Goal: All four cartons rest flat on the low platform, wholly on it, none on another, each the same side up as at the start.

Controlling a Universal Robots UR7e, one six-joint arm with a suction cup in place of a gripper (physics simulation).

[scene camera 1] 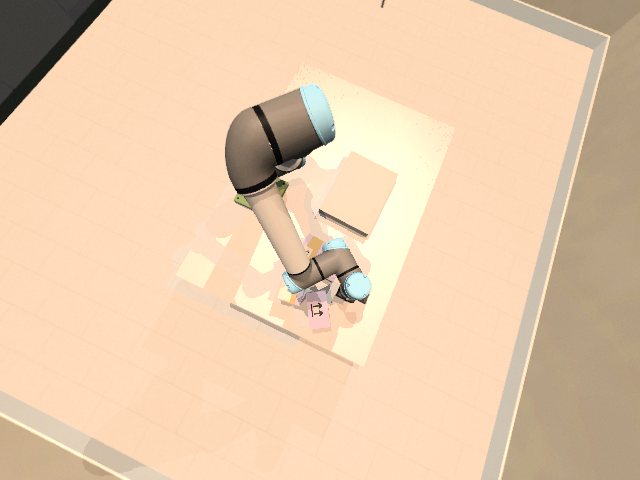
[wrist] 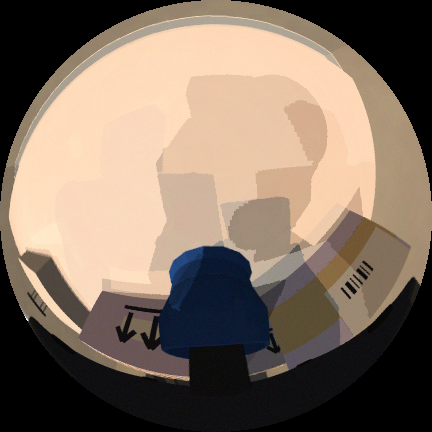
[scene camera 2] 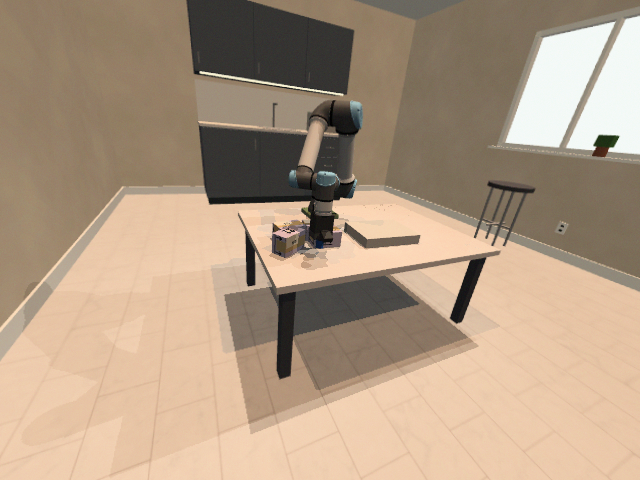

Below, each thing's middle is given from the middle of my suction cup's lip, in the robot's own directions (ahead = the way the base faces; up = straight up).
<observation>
My suction cup is 60 mm past the low platform (scene camera 1: 355, 199), 430 mm to the right of it and 20 mm above it.
</observation>
